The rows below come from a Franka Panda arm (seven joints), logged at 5 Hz.
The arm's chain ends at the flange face. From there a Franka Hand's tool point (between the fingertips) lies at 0.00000 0.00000 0.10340 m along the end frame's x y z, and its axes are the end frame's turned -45 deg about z.
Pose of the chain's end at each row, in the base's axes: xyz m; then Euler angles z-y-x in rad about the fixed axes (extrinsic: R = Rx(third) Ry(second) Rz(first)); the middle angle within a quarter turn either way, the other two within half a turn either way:
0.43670, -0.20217, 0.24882, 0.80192, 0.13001, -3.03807
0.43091, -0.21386, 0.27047, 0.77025, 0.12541, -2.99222
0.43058, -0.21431, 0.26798, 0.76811, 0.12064, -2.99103
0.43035, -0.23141, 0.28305, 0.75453, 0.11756, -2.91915
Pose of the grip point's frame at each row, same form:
0.45011, -0.19158, 0.14684, 0.01652, 0.13001, -3.03807
0.44384, -0.19859, 0.16902, -0.01515, 0.12541, -2.99222
0.44302, -0.19891, 0.16649, -0.01729, 0.12064, -2.99103
0.44248, -0.20876, 0.18289, -0.03087, 0.11756, -2.91915

